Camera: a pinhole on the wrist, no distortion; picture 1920 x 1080 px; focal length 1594.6 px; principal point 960.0 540.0 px. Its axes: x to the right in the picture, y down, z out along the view. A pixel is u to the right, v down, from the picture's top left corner.
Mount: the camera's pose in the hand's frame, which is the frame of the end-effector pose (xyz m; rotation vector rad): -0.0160 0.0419 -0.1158 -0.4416 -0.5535 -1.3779
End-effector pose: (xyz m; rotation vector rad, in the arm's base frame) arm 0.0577 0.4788 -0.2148 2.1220 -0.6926 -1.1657
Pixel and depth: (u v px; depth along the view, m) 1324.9 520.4 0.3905
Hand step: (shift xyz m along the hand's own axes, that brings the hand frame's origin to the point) -0.0543 0.2033 0.2488
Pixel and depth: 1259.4 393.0 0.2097
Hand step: -0.0540 0.1329 0.0744
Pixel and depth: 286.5 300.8 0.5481
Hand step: -0.1805 0.5393 0.1780
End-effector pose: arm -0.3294 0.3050 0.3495 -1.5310 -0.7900 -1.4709
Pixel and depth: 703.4 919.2 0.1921
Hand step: 0.0051 0.1875 0.0195
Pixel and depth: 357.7 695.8 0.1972
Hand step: -0.0260 0.2210 -0.0035
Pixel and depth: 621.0 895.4 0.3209
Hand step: 0.0128 0.2975 0.1001
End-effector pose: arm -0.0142 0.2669 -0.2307 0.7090 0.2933 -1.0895
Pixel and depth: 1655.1 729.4 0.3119
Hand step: 0.0003 0.1258 0.2156
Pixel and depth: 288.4 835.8 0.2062
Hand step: -0.0095 0.2390 -0.0033
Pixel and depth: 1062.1 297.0 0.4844
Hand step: -0.1387 0.2953 0.2865
